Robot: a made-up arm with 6 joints.
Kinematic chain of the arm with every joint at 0, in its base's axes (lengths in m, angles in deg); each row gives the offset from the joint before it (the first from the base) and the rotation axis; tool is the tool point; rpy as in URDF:
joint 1: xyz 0 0 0.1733 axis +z
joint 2: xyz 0 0 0 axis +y
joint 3: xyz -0.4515 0 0.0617 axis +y
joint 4: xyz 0.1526 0 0.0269 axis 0.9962 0 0.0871
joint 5: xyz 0 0 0 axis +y
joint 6: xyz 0.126 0 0.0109 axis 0.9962 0 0.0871
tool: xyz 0 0 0 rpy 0 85 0
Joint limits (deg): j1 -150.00..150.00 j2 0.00..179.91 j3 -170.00..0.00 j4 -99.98..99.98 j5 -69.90..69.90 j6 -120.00..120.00
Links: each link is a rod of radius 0.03 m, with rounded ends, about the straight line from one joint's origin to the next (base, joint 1, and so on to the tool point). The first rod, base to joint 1, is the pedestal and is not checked.
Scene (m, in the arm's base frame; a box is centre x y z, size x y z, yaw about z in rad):
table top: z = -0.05
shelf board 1: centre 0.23 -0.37 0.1 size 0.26 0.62 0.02 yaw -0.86
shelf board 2: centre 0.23 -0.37 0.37 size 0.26 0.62 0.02 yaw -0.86
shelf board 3: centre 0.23 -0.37 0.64 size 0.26 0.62 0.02 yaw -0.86
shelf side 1: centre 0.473 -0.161 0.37 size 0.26 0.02 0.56 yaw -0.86
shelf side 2: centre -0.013 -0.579 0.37 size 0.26 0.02 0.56 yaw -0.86
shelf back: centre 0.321 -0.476 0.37 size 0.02 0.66 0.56 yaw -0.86
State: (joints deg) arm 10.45 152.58 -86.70 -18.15 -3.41 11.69
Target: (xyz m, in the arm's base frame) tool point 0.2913 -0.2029 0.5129
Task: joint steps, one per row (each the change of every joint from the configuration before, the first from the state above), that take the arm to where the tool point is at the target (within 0.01 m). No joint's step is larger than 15 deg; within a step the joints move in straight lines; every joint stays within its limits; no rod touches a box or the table.
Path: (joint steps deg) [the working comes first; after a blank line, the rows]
Joints at the target: -33.31 94.58 -69.73 -20.65 12.35 11.69
Straight joint move there: touches shelf board 2, shelf side 1.

1: 3.99 -12.09 12.13 2.76 7.53 9.76
2: 4.00 -12.09 12.13 2.75 7.53 9.75
3: 3.99 -12.09 12.13 2.76 7.53 9.76
4: 4.00 -12.09 12.13 2.76 7.53 9.76
5: -11.78 -6.86 -3.61 -2.57 -1.96 -9.76
6: -11.78 -6.86 -3.62 -2.57 -1.95 -9.76
7: -11.78 -6.86 -3.62 -2.56 -1.95 -9.75
8: -11.78 -6.86 -3.62 -2.57 -1.95 -9.76
9: -6.31 8.90 -8.54 -1.63 -3.28 0.00
10: -6.31 8.90 -8.54 -1.63 -3.27 0.00

